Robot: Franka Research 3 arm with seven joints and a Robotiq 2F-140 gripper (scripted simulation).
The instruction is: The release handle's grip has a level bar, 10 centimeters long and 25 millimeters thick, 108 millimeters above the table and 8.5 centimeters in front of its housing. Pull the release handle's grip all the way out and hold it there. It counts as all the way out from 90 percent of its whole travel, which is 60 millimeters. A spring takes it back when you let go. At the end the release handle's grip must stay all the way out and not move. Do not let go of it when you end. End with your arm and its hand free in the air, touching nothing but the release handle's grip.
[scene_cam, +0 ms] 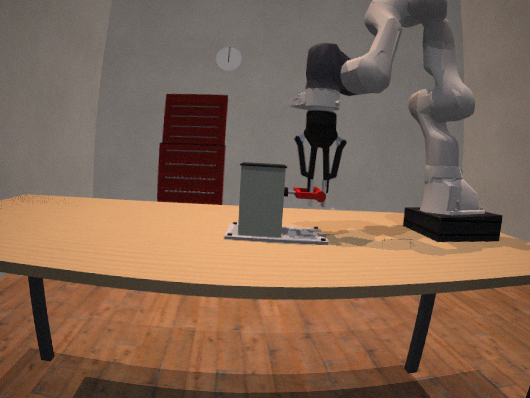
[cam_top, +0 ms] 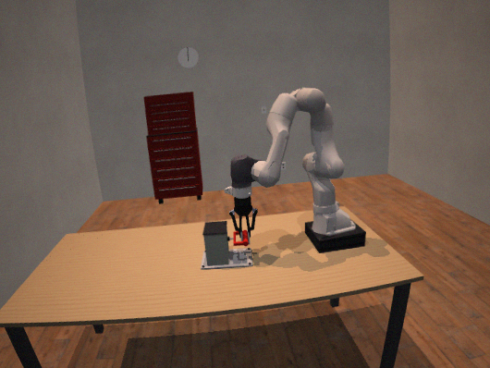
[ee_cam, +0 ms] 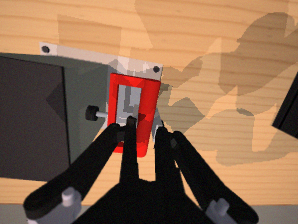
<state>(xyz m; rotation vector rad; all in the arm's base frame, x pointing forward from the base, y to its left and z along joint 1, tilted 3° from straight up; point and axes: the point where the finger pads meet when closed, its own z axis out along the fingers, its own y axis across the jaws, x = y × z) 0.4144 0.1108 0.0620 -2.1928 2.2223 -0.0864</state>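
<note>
My hand is 10 cm above the base plate and 9 cm short of it.
</note>
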